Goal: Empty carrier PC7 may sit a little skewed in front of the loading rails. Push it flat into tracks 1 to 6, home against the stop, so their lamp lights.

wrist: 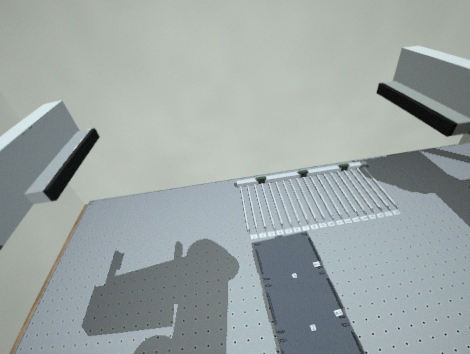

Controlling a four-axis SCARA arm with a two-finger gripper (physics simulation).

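The empty carrier PC7 [295,300] is a long dark grey tray with small white labels, lying flat on the board at the lower middle right. Its far end lies just in front of the number labels at the left part of the loading rails [244,208]; a slight skew cannot be told for sure. Its near end is cut off by the frame. The rails run back to a white stop bar [282,176] with small dark green lamps [260,179] that look unlit. My gripper [237,91] is open and empty, its fingers wide apart, above the board and away from the carrier.
The perforated grey board [150,215] has a brown edge strip [50,280] on the left. The arm's shadow [150,295] falls on the board left of the carrier. Another dark shadow [410,175] lies to the right of the rails.
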